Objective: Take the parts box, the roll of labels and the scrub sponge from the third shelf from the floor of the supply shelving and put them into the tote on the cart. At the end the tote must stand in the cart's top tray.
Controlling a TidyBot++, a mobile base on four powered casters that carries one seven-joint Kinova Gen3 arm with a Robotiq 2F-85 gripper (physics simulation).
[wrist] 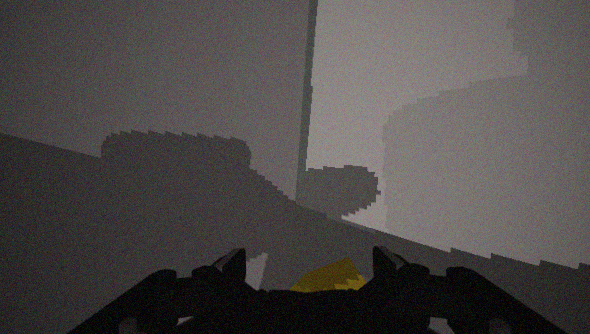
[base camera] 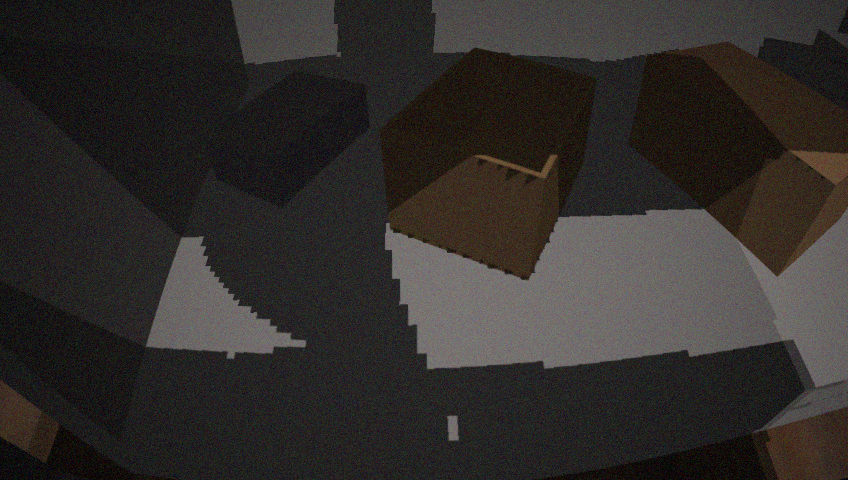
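Observation:
My gripper (wrist: 308, 262) is open and empty at the bottom of the wrist view, its two black fingers wide apart. A yellow block (wrist: 330, 277), which looks like the scrub sponge, shows beyond the gripper between the fingers, nearer the right one. Its lower part is hidden behind the gripper's body. It lies on or near a shaded grey surface (wrist: 150, 225). I cannot make out the parts box, the roll of labels, the tote or the cart in either view.
The wrist view shows pale upright surfaces with shadows and a thin dark upright edge (wrist: 308, 90). In the dim base view, a brown box (base camera: 470, 220) is at the centre, another brown box (base camera: 773, 220) at the right, and a dark block (base camera: 291, 136) at the left.

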